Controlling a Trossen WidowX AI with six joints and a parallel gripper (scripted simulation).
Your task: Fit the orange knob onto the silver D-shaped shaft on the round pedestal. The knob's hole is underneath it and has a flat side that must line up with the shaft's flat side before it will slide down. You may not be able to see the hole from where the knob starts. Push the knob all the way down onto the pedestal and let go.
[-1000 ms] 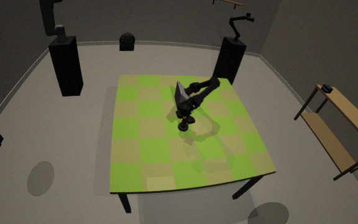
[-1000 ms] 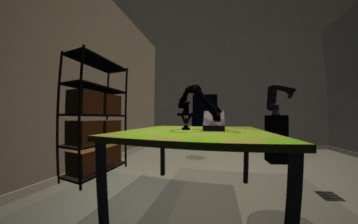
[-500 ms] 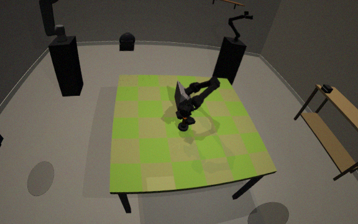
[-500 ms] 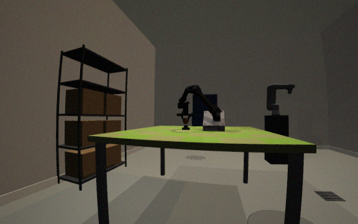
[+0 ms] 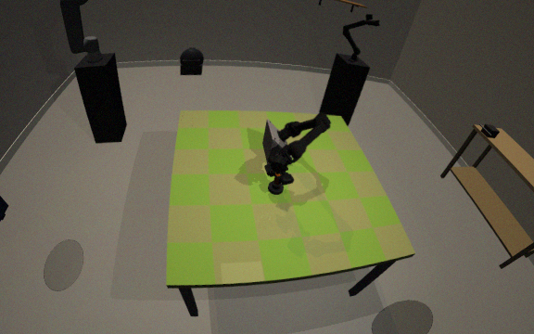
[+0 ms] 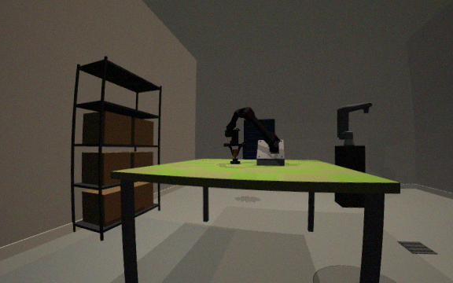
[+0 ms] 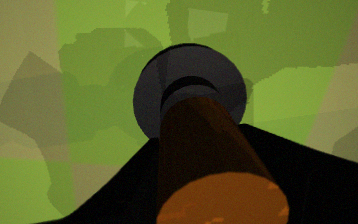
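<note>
My gripper tip is 30 mm below the orange knob. The rest, counted from my gripper tip: round pedestal (40 mm below).
</note>
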